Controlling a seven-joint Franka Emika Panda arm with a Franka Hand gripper.
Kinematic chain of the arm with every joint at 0, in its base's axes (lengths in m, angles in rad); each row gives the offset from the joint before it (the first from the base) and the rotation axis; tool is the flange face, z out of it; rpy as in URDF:
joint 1: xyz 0 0 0.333 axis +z
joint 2: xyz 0 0 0 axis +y
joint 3: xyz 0 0 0.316 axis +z
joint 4: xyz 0.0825 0 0 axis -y
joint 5: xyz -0.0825 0 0.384 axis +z
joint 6: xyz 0 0 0 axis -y
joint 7: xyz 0.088 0 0 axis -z
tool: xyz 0 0 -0.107 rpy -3.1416 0 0
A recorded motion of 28 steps. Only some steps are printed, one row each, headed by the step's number.
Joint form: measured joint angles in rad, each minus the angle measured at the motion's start. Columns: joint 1, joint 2, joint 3, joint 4, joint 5, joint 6, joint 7.
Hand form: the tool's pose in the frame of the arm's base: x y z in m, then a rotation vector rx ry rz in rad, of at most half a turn. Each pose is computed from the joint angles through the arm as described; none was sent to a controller.
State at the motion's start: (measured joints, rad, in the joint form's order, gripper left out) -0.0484 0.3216 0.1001 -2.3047 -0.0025 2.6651 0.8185
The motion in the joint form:
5: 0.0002 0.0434 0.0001 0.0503 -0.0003 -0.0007 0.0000
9: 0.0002 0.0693 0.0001 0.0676 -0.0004 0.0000 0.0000
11: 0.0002 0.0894 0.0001 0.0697 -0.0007 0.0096 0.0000
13: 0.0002 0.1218 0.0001 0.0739 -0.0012 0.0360 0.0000
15: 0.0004 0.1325 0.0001 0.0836 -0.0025 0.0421 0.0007
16: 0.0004 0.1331 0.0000 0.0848 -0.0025 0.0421 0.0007
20: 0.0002 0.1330 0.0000 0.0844 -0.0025 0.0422 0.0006
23: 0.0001 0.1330 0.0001 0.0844 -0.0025 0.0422 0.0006
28: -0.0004 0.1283 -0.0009 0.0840 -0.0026 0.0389 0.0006
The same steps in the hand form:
5: 0.5451 0.0294 0.2051 -2.8635 1.1627 -0.0433
9: 0.5486 0.0297 0.1972 -2.8642 1.1643 -0.0309
11: 0.5476 0.0299 0.1879 -2.8658 1.1656 -0.0181
13: 0.5471 0.0302 0.1740 -2.8636 1.1661 -0.0140
15: 0.5500 0.0304 0.1720 -2.8613 1.1650 -0.0209
16: 0.5504 0.0304 0.1721 -2.8610 1.1651 -0.0218
20: 0.5503 0.0303 0.1720 -2.8610 1.1653 -0.0215
23: 0.5503 0.0303 0.1720 -2.8610 1.1653 -0.0215
28: 0.5506 0.0294 0.1741 -2.8607 1.1671 -0.0235

